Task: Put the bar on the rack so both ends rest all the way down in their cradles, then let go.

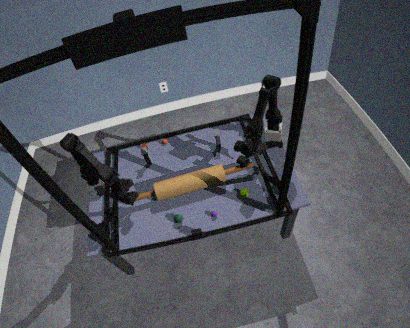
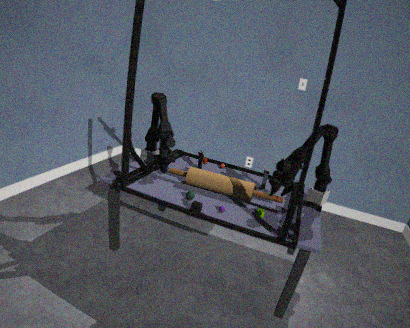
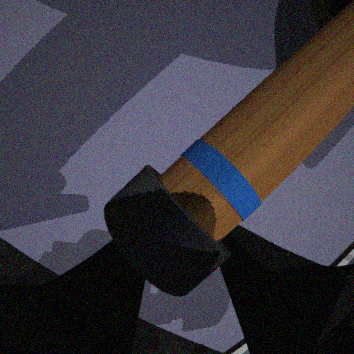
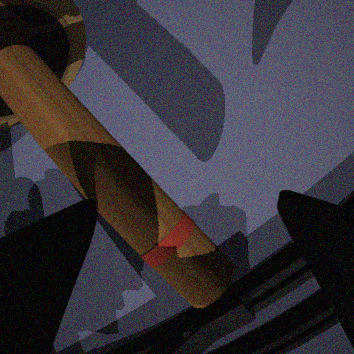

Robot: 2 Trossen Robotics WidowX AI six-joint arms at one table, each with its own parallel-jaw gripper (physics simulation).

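Observation:
The bar is a wooden rolling pin with thin handles, low over the table in front of the rack. My left gripper is shut on the tip of the handle with the blue band. My right gripper is open, its fingers apart on either side of the handle with the red band, not touching it. The rack's two dark posts stand behind the bar, empty.
Small objects lie on the table: an orange ball, a green cube, a purple ball, a dark green ball and a black block. A black frame surrounds the table.

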